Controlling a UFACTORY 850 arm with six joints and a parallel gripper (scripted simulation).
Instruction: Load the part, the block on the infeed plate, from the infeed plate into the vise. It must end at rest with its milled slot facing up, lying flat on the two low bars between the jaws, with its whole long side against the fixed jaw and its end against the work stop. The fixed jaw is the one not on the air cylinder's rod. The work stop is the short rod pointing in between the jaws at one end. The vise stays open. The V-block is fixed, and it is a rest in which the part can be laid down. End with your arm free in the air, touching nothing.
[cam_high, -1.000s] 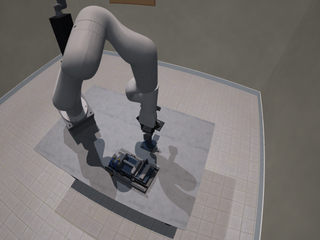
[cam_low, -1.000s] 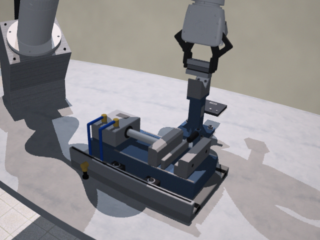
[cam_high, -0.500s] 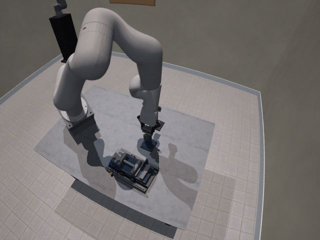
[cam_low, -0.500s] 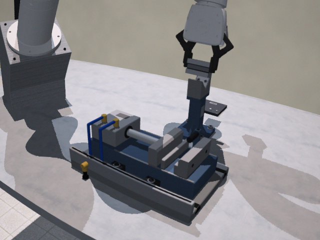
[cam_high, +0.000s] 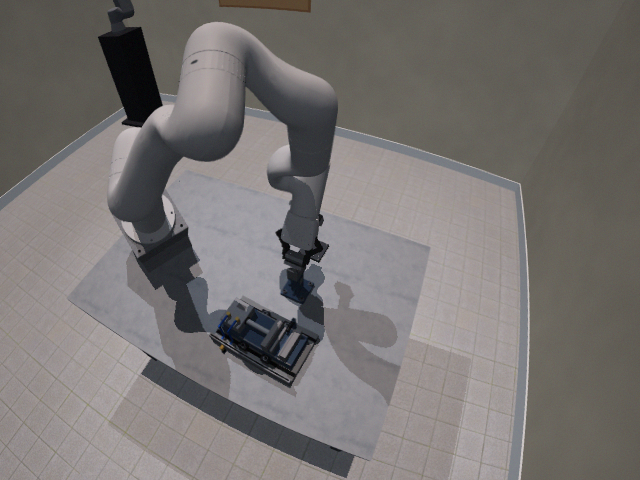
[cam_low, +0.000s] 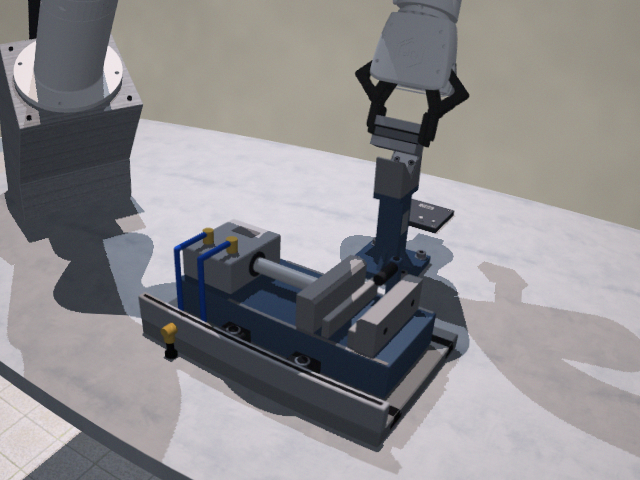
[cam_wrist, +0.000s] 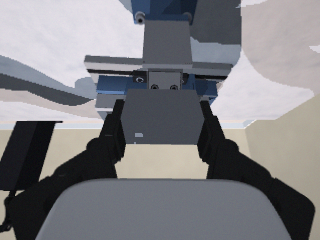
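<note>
The part is 1 cm to the right of my hand and 1 cm below it. Round my hand: black work stop: 18 cm to the right, 11 cm below, 5 cm ahead; then cylinder rod: 21 cm to the right, 12 cm below, 4 cm behind; then blue post: 14 cm below.
</note>
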